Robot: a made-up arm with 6 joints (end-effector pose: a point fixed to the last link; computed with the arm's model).
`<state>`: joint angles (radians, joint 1 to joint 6).
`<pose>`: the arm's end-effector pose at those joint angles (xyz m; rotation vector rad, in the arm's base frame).
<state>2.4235 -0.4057 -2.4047 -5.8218 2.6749 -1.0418</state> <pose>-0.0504 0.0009 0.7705 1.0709 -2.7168 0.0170</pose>
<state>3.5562 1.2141 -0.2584 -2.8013 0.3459 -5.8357</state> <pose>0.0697 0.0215 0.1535 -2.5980 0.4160 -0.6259</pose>
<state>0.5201 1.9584 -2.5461 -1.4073 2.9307 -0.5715</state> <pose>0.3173 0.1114 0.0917 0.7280 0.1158 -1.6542</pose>
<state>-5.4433 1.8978 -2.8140 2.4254 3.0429 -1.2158</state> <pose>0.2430 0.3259 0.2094 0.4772 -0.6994 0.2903</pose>
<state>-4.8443 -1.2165 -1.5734 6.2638 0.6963 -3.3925</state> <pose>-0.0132 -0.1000 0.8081 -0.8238 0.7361 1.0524</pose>
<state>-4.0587 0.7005 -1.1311 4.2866 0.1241 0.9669</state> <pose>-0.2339 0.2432 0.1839 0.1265 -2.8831 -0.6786</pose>
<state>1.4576 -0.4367 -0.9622 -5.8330 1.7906 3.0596</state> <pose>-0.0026 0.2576 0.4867 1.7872 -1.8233 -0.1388</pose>
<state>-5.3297 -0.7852 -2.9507 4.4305 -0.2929 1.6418</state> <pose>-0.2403 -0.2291 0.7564 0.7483 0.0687 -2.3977</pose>
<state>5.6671 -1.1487 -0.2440 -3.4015 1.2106 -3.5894</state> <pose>0.1662 -0.1045 0.5055 0.6631 0.2580 1.9821</pose>
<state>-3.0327 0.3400 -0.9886 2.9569 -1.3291 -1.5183</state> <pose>-0.2357 -0.0122 0.3242 1.7401 2.0524 0.8675</pose>
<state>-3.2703 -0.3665 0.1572 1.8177 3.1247 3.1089</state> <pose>-0.0875 -0.0383 0.3540 0.1546 0.1534 1.1565</pose>
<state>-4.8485 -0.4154 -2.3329 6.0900 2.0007 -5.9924</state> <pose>0.0260 0.0789 0.8091 -2.2439 -1.2176 -0.7892</pose>
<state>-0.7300 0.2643 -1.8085 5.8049 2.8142 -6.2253</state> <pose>0.2142 -0.2333 0.5257 -2.0970 1.3304 1.9027</pose>
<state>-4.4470 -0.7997 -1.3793 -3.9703 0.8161 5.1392</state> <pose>-0.0449 0.1310 0.7735 -0.1874 -0.6241 0.1449</pose>
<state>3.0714 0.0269 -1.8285 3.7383 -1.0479 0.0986</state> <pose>-0.3006 -0.0238 0.6011 2.3461 -0.3127 -0.9246</pose>
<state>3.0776 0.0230 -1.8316 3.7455 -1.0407 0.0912</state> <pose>-0.2998 -0.0262 0.6034 2.3350 -0.2969 -0.9391</pose>
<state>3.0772 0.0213 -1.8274 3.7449 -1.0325 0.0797</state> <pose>-0.3003 -0.0261 0.6029 2.3368 -0.2882 -0.9518</pose>
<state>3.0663 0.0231 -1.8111 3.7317 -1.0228 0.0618</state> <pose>-0.3027 -0.0218 0.5977 2.3603 -0.2904 -0.9608</pose>
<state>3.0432 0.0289 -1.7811 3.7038 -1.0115 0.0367</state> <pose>-0.3069 -0.0126 0.5870 2.4089 -0.3043 -0.9634</pose>
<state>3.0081 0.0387 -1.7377 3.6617 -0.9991 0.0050</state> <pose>-0.3117 0.0016 0.5709 2.4820 -0.3282 -0.9544</pose>
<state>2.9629 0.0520 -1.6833 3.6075 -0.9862 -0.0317</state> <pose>-0.3155 0.0203 0.5502 2.5751 -0.3582 -0.9281</pose>
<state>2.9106 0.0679 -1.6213 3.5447 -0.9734 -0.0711</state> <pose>-0.3165 0.0421 0.5263 2.6800 -0.3897 -0.8800</pose>
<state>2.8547 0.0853 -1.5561 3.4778 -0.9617 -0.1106</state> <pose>-0.3139 0.0650 0.5012 2.7866 -0.4182 -0.8087</pose>
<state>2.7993 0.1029 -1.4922 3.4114 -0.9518 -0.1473</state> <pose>-0.3077 0.0869 0.4769 2.8847 -0.4408 -0.7189</pose>
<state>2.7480 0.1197 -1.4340 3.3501 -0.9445 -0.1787</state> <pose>-0.2991 0.1061 0.4551 2.9660 -0.4570 -0.6194</pose>
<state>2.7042 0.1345 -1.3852 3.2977 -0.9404 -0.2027</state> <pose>-0.2896 0.1216 0.4371 3.0267 -0.4684 -0.5222</pose>
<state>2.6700 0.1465 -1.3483 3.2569 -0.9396 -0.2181</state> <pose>-0.2809 0.1329 0.4237 3.0668 -0.4781 -0.4386</pose>
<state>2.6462 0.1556 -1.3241 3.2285 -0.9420 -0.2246</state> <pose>-0.2744 0.1403 0.4148 -3.0723 0.4863 0.3727</pose>
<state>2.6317 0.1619 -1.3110 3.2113 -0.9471 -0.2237</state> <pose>-0.2702 0.1447 0.4098 -3.0684 0.4971 0.3279</pose>
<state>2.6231 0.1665 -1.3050 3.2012 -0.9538 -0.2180</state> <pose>-0.2676 0.1472 0.4071 -3.0668 0.5114 0.2976</pose>
